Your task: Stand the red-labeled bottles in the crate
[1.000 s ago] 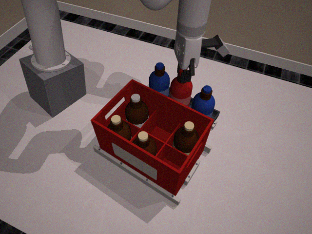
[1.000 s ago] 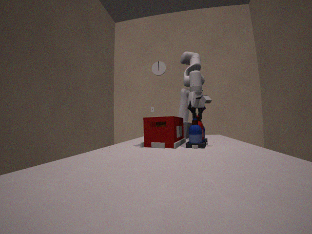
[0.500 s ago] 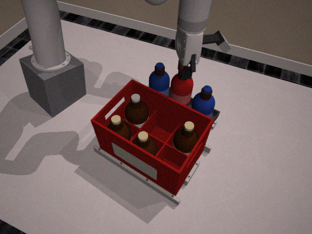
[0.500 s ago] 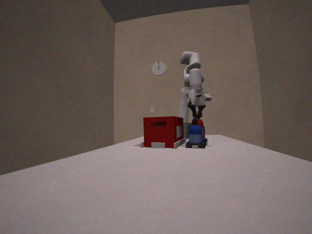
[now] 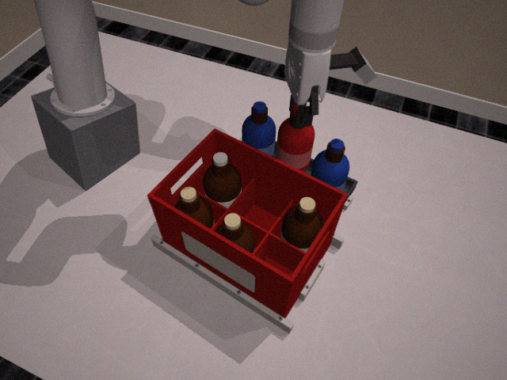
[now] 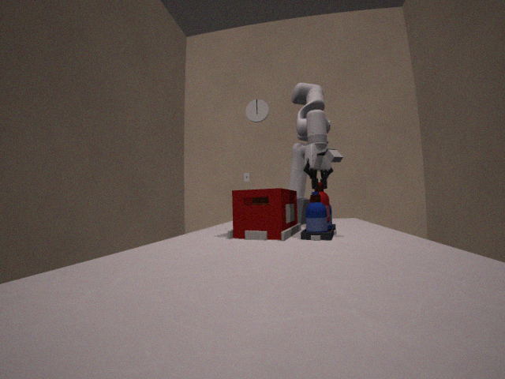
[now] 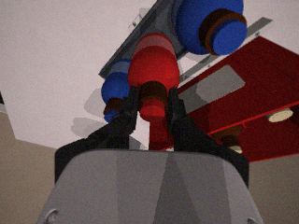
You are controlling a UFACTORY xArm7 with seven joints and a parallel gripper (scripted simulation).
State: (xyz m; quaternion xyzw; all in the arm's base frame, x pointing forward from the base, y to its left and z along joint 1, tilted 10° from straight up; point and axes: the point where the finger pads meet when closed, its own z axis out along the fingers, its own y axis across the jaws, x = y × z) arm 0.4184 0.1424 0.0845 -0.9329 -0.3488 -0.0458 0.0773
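The red-labeled bottle is 7 cm below my hand. From my hand the other things lie so: red crate (21 cm to the right, 11 cm below, 1 cm ahead); then dark tray (18 cm below).
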